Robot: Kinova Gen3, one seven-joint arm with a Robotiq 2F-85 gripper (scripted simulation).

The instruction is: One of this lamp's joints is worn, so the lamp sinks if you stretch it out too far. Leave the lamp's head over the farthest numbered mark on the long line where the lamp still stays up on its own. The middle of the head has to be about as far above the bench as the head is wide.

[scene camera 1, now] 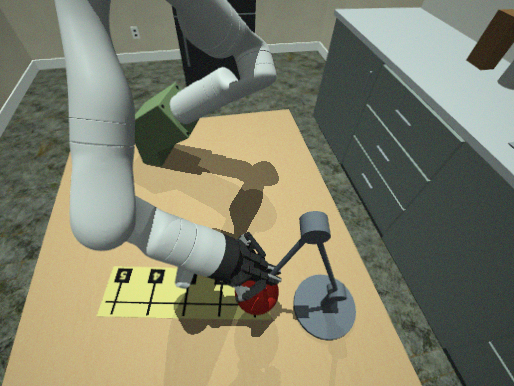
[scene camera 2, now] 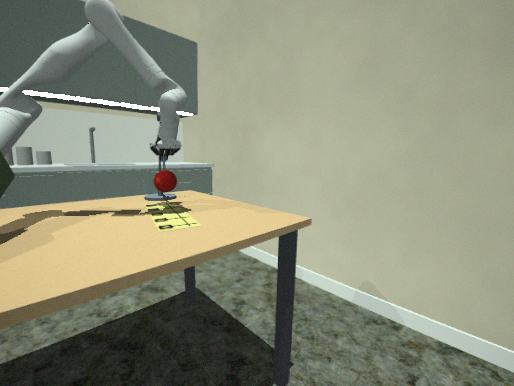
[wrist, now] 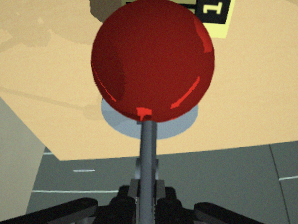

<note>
The pictures show: my gripper, a lamp head, a yellow strip and a round grey base.
My gripper also shows in the wrist view.
</note>
